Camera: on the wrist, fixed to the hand. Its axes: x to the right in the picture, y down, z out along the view.
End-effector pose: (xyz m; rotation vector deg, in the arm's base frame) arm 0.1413 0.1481 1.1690 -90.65 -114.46 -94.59
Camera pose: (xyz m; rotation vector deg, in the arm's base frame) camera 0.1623 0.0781 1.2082 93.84 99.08 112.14
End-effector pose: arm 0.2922 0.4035 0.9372 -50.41 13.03 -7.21
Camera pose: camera 0.2507 0.3969 0.8657 -68.14 14.02 -4.02
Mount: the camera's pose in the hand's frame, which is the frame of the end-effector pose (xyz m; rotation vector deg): -0.0285 0.0506 -0.0592 -17.92 -0.80 0.90
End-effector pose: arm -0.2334 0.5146 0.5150 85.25 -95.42 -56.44
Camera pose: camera -0.2025 0.5403 0.5875 72.22 -83.16 -68.08
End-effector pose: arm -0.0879 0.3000 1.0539 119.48 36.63 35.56
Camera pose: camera -0.1355 0.2903 1.1211 103.28 27.73 38.32
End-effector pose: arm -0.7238 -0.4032 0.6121 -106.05 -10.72 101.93
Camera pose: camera -0.6843 -0.4761 0.6106 -117.87 -27.58 106.45
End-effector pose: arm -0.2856 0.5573 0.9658 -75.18 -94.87 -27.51
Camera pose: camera -0.2150 0.5143 0.9585 -89.13 -93.15 -42.68
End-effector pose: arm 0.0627 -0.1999 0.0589 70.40 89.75 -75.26
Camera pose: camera 0.1214 -0.1470 0.0840 59.08 95.91 -58.28
